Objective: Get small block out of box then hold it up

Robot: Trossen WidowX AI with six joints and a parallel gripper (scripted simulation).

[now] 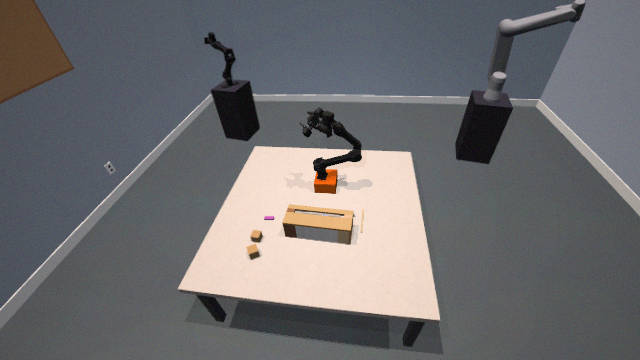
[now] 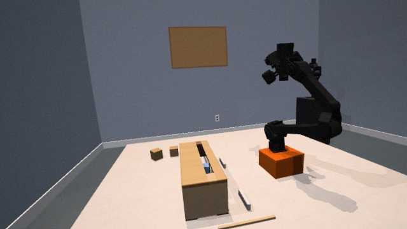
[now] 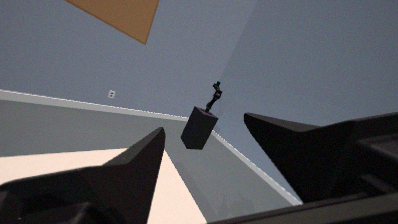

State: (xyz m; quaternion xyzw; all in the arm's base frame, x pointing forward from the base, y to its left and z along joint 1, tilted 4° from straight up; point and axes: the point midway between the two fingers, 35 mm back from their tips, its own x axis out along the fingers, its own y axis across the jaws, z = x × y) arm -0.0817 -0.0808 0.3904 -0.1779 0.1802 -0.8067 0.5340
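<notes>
The blue block lies 42 cm ahead of my gripper tip, 26 cm to the left of it and 40 cm below it. Also, from my gripper tip: thin wooden stick 30 cm ahead, 46 cm to the left, 48 cm below; box 41 cm ahead, 23 cm to the left, 42 cm below.
</notes>
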